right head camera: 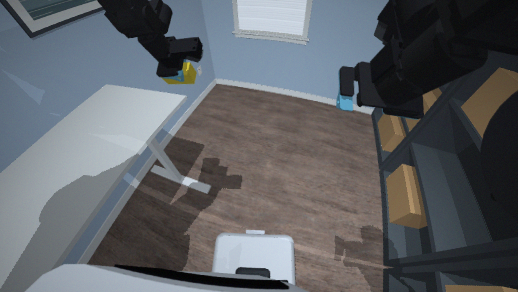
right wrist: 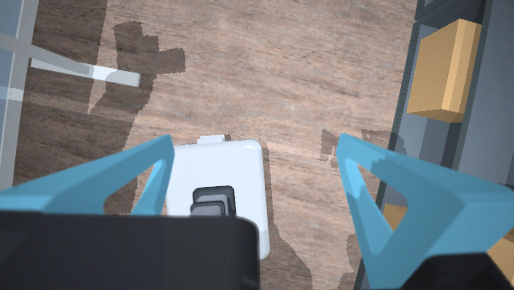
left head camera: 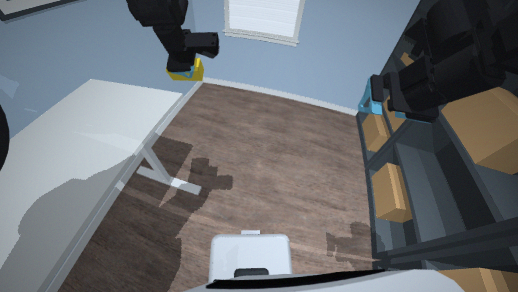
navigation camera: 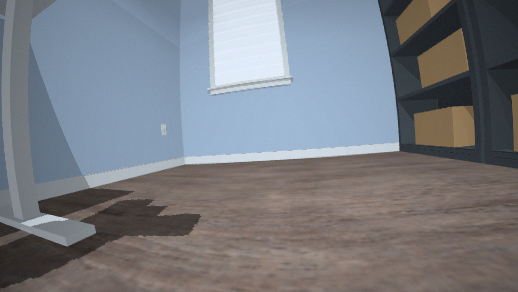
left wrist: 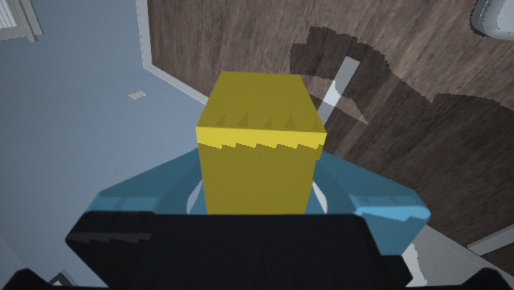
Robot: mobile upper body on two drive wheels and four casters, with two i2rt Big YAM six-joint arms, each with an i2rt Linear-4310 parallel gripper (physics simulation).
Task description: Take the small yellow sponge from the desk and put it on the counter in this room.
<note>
In view: my left gripper (left wrist: 256,144), my right gripper (right head camera: 360,107), a small yellow sponge (left wrist: 259,136) and a white desk (left head camera: 67,161).
My right gripper is seen too in the right wrist view (right wrist: 255,143) and in the left head camera view (left head camera: 377,111). The white desk is seen too in the right head camera view (right head camera: 61,182). The right wrist view does not show the small yellow sponge: it is out of frame. The navigation camera view does not show the small yellow sponge: it is out of frame.
</note>
